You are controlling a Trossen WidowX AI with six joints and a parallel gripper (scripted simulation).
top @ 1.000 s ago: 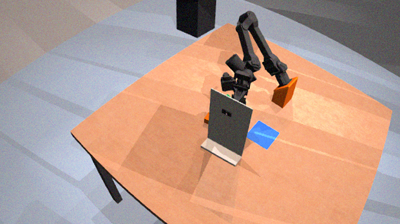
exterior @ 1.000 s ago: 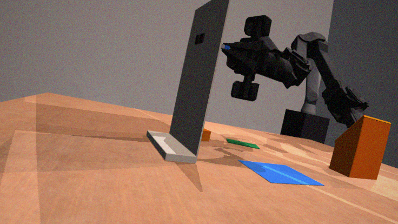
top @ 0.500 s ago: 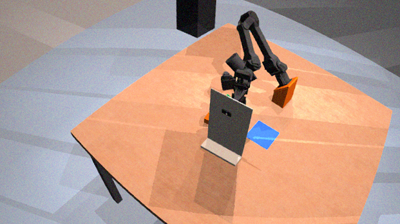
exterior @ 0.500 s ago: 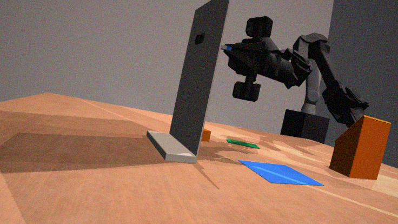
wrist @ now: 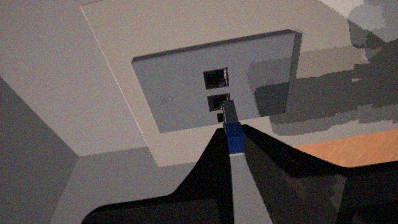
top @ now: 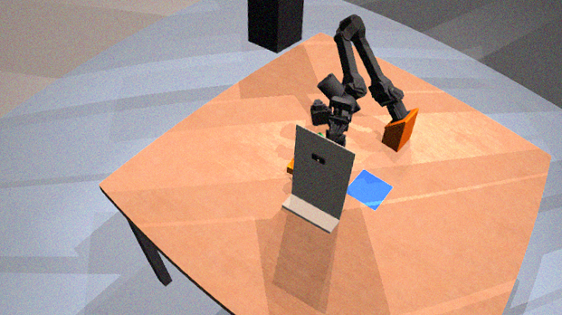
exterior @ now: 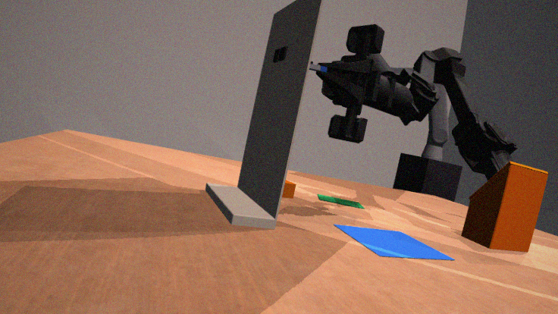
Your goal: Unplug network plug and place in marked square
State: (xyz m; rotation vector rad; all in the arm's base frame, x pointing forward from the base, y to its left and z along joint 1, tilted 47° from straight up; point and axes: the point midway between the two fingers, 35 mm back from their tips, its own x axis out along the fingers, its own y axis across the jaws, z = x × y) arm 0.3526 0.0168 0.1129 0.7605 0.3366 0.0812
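My gripper tip is 11 cm past the blue marked square, 11 cm to the right of it and 21 cm above it. Also, from my gripper tip: grey upright panel: 7 cm ahead, 1 cm to the left, 8 cm below; small orange cube: 2 cm behind, 12 cm to the right, 20 cm below; blue network plug: 1 cm ahead.
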